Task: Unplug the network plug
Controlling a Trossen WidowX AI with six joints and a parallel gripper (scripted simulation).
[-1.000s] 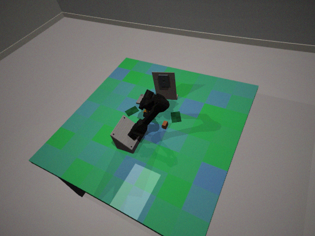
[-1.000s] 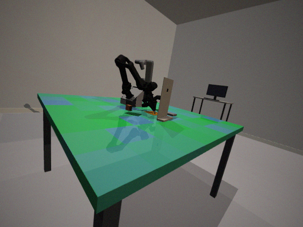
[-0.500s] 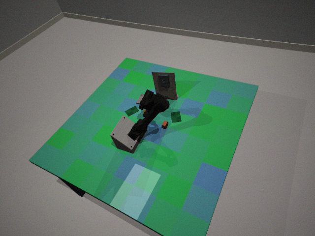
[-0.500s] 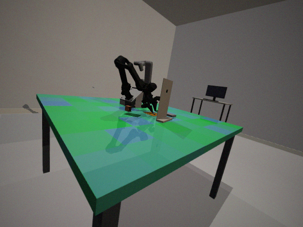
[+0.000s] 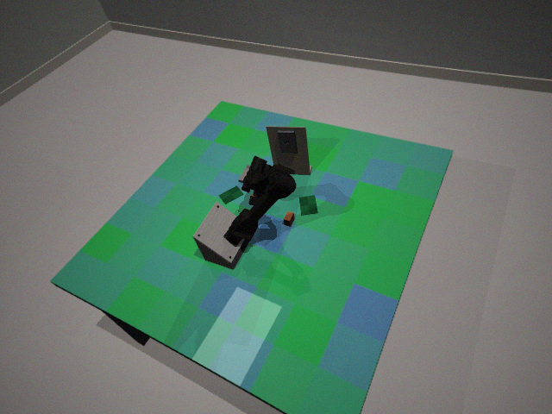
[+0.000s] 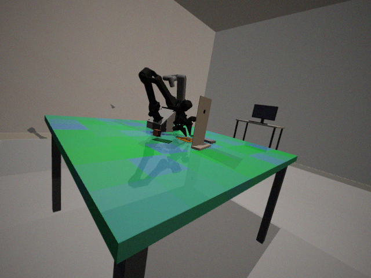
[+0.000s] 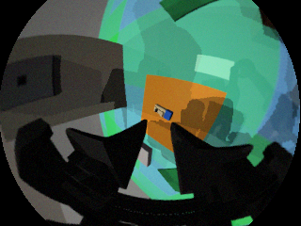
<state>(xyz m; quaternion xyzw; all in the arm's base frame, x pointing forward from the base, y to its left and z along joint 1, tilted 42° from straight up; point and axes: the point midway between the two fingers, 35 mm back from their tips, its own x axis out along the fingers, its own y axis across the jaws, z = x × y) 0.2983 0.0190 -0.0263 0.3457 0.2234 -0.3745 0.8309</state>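
The orange marked square is 3 cm below my gripper tip. The rest, counted from my gripper tip: grey block 13 cm to the left, 6 cm ahead, 2 cm below; upright panel 15 cm ahead, 10 cm above, 5 cm to the right.
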